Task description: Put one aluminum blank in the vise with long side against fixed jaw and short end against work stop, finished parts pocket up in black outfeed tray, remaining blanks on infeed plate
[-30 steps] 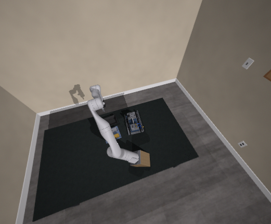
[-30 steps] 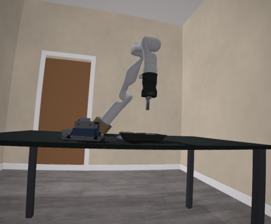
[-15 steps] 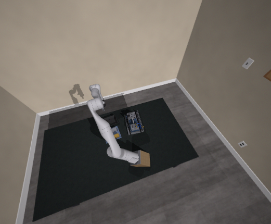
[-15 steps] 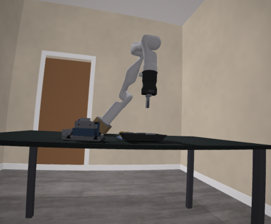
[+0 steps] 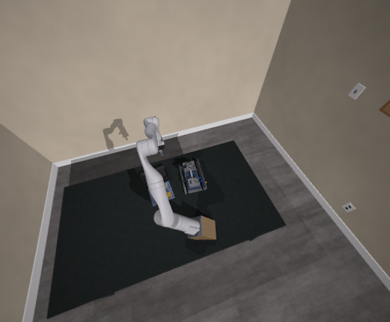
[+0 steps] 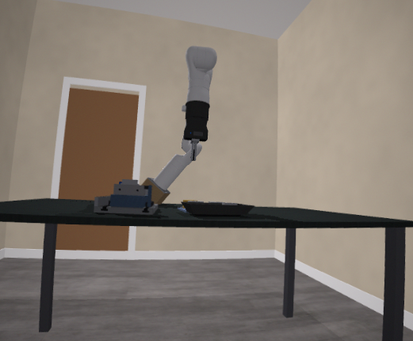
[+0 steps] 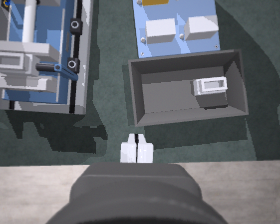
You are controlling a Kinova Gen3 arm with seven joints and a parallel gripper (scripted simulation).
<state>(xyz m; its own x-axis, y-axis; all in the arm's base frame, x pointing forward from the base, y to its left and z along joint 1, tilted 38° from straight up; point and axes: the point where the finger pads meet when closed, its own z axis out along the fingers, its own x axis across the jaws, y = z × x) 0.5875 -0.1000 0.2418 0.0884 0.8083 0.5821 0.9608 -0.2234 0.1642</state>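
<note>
My hand is 20 cm past the vise, 19 cm to the left of it and 16 cm above it. The rest, counted from my hand: bluish plate (25 cm behind, 20 cm below, 10 cm to the left); then yellow brass blank (30 cm behind, 18 cm below, 6 cm to the left).
</note>
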